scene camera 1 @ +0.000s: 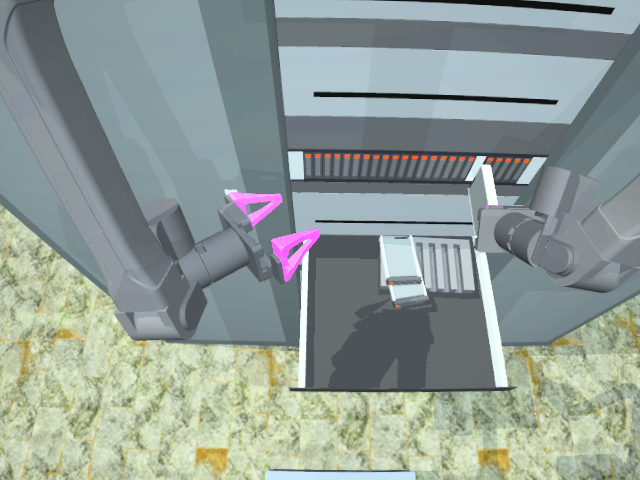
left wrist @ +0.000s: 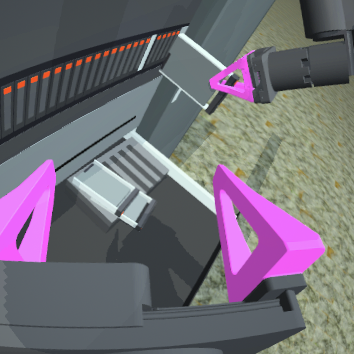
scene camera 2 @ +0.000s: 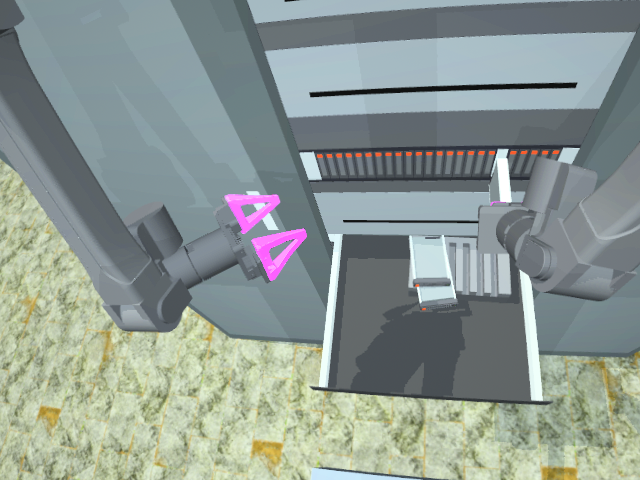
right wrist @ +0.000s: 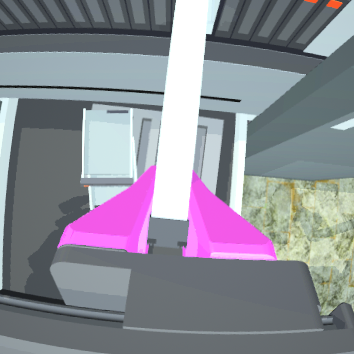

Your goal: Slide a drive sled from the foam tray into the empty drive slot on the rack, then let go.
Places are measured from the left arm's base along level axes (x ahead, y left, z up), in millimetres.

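Pixels of known places: left gripper, fingertip midpoint: [scene camera 1: 299,214] [left wrist: 136,169] [scene camera 2: 291,214]; right gripper, fingertip midpoint: [scene camera 1: 486,218] [left wrist: 211,82] [scene camera 2: 501,216] [right wrist: 170,175].
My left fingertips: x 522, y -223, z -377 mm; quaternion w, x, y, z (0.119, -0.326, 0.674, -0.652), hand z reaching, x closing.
Behind a point stands the place of what it marks.
My right gripper [scene camera 1: 497,206] @[x 568, y -533, z -457 mm] [left wrist: 211,82] @[x 568, y -533, z -457 mm] [right wrist: 170,175] @[x 568, y -533, z -457 mm] is shut on a pale, flat drive sled [scene camera 1: 482,191] @[x 611, y -527, z -440 mm] [scene camera 2: 500,181] @[x 611, y -530, z -424 mm] [left wrist: 192,70] @[x 604, y -527, z -459 mm] [right wrist: 181,100] @[x 599, y -535, z -425 mm], held on edge by its dark front end. The sled is below and in front of the orange-tipped drive row [scene camera 1: 387,167] @[x 701, y -378, z -496 mm] [scene camera 2: 403,165] @[x 701, y -379, z -498 mm] [left wrist: 75,75] @[x 700, y -371, z -486 mm]. A pale gap [scene camera 1: 476,168] @[x 717, y -559, z -514 mm] [left wrist: 147,52] @[x 705, y -560, z -500 mm] [right wrist: 212,15] @[x 719, y -559, z -531 mm] interrupts that row; in the right wrist view it is slightly right of the sled's far end. The grey slotted foam tray [scene camera 1: 469,273] @[x 593, y -599, z -746 mm] [scene camera 2: 507,268] @[x 611, y -603, z -746 mm] is in the drawer. My left gripper [scene camera 1: 300,213] @[x 522, y -222, z -377 mm] [scene camera 2: 292,214] @[x 522, y -222, z -377 mm] [left wrist: 136,169] @[x 522, y -222, z -377 mm] is open and empty.
Two more sleds [scene camera 1: 402,258] @[x 622, y -441, z -729 mm] [scene camera 1: 409,295] @[x 536, y -452, z -739 mm] lie overlapping on the tray's left part. The open drawer [scene camera 1: 303,320] @[x 485, y -217, z -769 mm] [scene camera 2: 330,330] @[x 463, y -223, z -770 mm] has raised white side walls and juts out below the rack. Tall cabinet panels [scene camera 1: 248,129] @[x 682, y -134, z -375 mm] flank the rack.
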